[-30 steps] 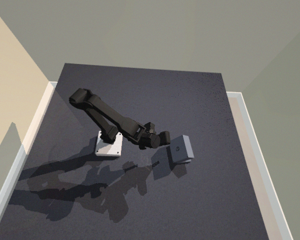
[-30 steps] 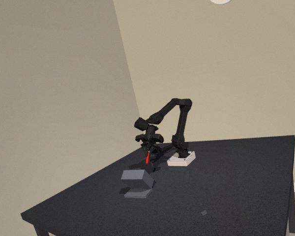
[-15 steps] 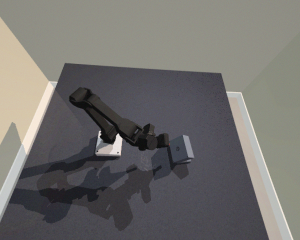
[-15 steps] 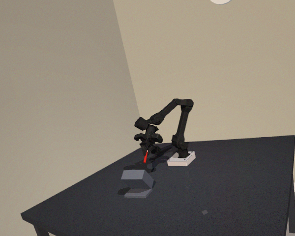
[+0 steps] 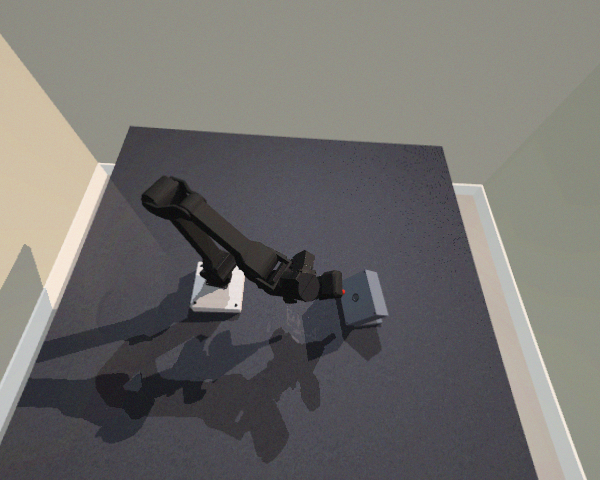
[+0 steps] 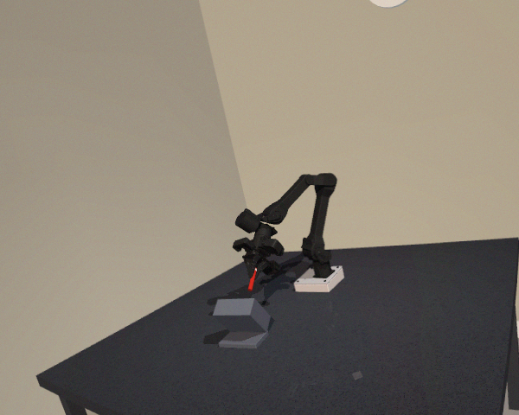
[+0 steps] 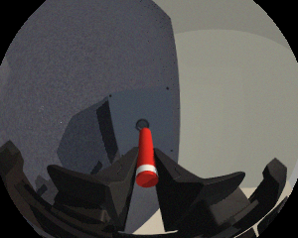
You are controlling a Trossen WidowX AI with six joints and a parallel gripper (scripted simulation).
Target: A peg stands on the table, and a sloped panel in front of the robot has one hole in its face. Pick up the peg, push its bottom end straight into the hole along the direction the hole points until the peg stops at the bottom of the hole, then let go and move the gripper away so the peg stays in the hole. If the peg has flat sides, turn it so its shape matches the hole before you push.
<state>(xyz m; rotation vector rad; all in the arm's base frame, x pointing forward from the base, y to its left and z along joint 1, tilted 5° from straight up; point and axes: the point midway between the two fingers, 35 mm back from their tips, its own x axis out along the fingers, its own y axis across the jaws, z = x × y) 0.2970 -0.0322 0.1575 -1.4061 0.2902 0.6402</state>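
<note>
The sloped panel is 100 mm ahead of my gripper tip, 20 mm to the left of it and 80 mm below it. Round my gripper tip: red peg: 10 mm behind, 10 mm above; then low grey foot: 120 mm ahead, 30 mm to the left, 150 mm below.
</note>
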